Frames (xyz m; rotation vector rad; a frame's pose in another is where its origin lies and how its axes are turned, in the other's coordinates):
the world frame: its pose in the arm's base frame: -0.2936 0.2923 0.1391 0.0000 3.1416 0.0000
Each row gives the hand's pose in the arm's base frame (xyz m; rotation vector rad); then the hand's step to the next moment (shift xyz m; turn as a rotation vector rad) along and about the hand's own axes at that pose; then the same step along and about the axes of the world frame.
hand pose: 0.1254 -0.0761 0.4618 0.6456 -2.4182 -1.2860
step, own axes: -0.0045 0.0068 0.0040 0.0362 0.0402 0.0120
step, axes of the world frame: -0.0003 0.0085 -0.0032 0.0459 0.0088 -0.0298
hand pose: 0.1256 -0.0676 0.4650 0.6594 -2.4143 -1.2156
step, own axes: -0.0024 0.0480 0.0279 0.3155 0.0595 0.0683
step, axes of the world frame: 0.0239 0.0445 -0.0232 0.3101 -0.0986 -0.0429
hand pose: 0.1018 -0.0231 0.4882 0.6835 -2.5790 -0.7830
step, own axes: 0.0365 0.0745 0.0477 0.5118 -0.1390 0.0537
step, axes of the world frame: 0.0774 0.0546 -0.0139 0.3962 -0.3557 0.0252
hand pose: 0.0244 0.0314 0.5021 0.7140 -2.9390 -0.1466
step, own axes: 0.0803 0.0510 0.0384 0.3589 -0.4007 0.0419
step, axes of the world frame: 0.0990 0.0106 0.0248 0.1417 -0.5173 0.0584
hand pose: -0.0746 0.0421 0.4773 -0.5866 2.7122 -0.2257
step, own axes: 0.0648 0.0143 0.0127 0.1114 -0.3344 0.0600
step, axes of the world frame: 0.0557 -0.0157 0.0349 -0.0511 -0.3536 0.0139
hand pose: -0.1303 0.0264 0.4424 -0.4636 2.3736 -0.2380
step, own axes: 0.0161 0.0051 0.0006 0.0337 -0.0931 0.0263
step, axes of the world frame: 0.0121 -0.0016 0.0117 -0.0188 -0.0999 0.0126
